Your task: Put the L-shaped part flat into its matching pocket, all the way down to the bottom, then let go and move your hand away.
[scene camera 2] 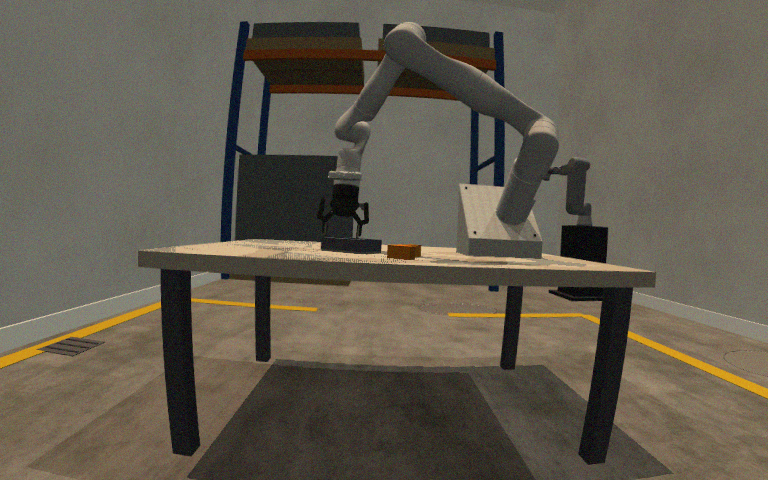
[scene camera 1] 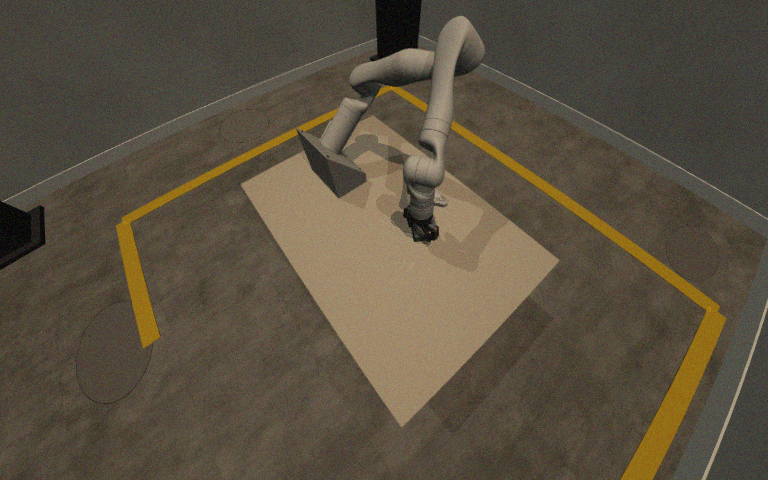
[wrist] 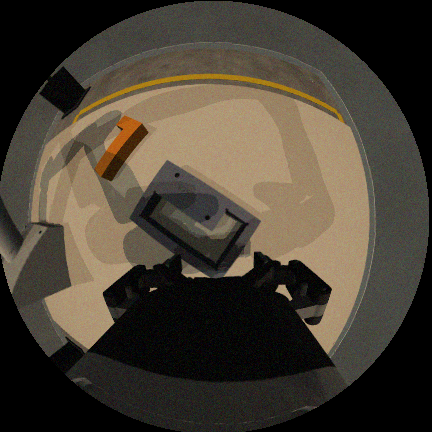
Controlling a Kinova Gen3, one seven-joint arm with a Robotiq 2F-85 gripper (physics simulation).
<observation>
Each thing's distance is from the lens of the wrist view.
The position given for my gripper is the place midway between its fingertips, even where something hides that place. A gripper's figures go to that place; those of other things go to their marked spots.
my gripper (wrist: 216, 261): 0.16 m
dark grey pocket block (wrist: 184, 214): 0.19 m
</observation>
